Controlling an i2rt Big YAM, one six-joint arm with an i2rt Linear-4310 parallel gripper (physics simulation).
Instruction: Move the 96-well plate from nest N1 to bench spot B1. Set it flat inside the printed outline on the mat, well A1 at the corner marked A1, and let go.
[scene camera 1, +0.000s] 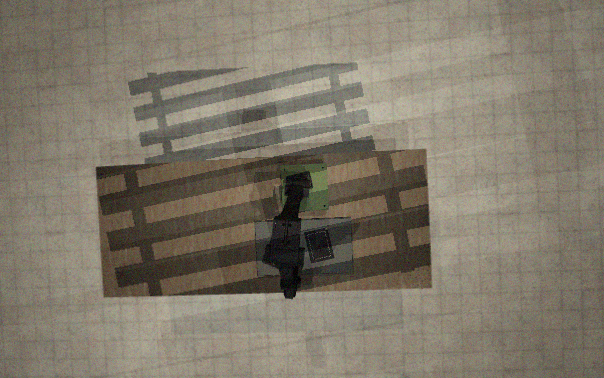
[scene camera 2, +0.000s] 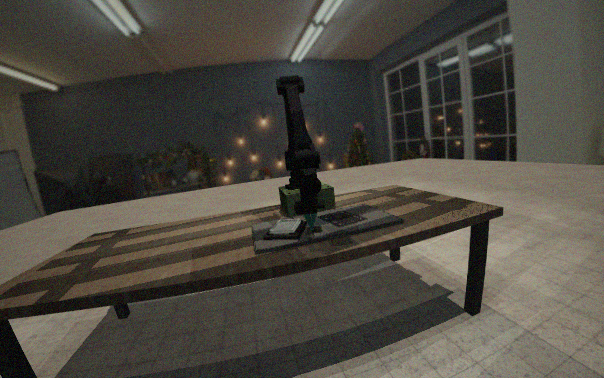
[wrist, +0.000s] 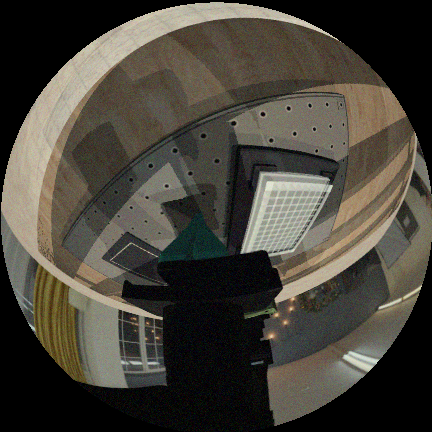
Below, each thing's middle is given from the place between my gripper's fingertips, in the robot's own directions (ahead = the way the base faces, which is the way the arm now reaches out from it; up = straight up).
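The white well plate (wrist: 285, 203) is 6 cm behind my hand and 8 cm to the right of it, and it sits 2 cm above it.
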